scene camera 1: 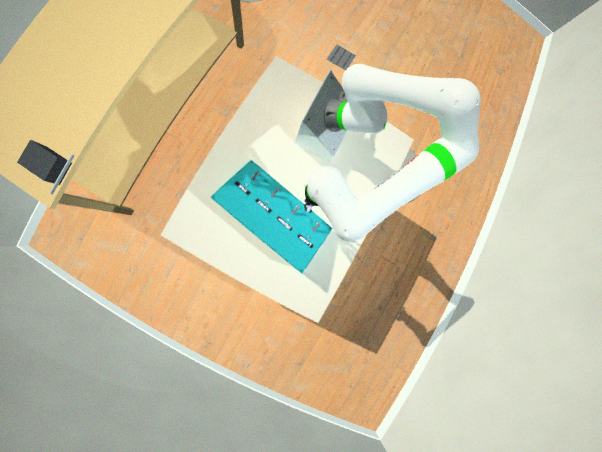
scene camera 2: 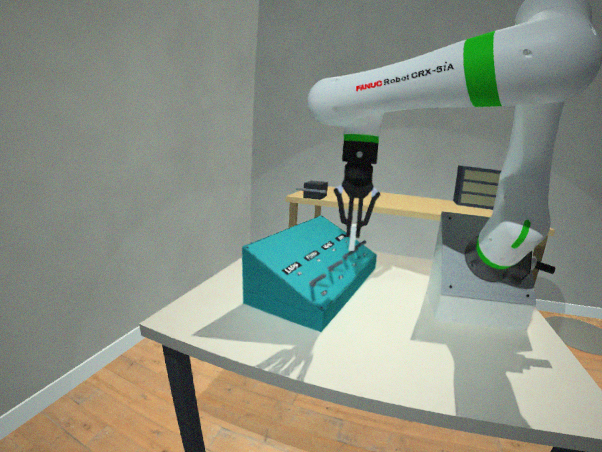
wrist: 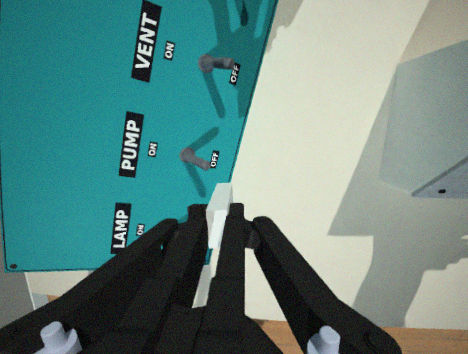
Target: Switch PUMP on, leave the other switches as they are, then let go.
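Where they show: gripper, fingertip midpoint: [scene camera 1: 307, 201] [scene camera 2: 351, 249] [wrist: 225, 196]; arm's base at its link origin: [scene camera 1: 334, 115] [scene camera 2: 488, 258].
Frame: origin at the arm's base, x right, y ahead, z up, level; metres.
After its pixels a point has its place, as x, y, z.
Observation:
The teal sloped switch panel [scene camera 1: 275, 237] {-0.106, 0.597, -0.021} [scene camera 2: 280, 300] {-0.294, 0.529, -0.123} [wrist: 60, 125] {-0.088, 0.590, -0.024} stands on the white table. The PUMP lever [scene camera 1: 296, 210] {-0.114, 0.445, -0.063} [scene camera 2: 335, 265] {-0.115, 0.442, -0.068} [wrist: 198, 160] {-0.107, 0.437, -0.057} leans to its OFF label. The VENT lever [wrist: 218, 63] {0.007, 0.430, -0.057} also leans to OFF. The LAMP lever is hidden behind my fingers in the wrist view. My gripper [scene camera 1: 309, 206] {-0.128, 0.395, -0.003} [scene camera 2: 353, 247] {-0.128, 0.395, -0.003} [wrist: 225, 196] {-0.128, 0.395, -0.003} is shut and holds nothing. It points down with its white tip over the robot-side edge of the panel, near the PUMP and LAMP levers. In the wrist view the tip is apart from the PUMP lever, just below it.
The white table [scene camera 1: 200, 220] {0.230, 0.737, -0.178} [scene camera 2: 390, 340] {-0.259, 0.235, -0.178} carries the panel and the robot's grey base plate [scene camera 1: 320, 110] {0.056, 0.053, 0.064} [scene camera 2: 460, 285] {-0.081, 0.077, -0.068}. A wooden bench [scene camera 1: 90, 60] [scene camera 2: 415, 205] stands beyond, with a dark box [scene camera 1: 41, 159] [scene camera 2: 316, 189] on it. The FAN switch stands at the panel's far end.

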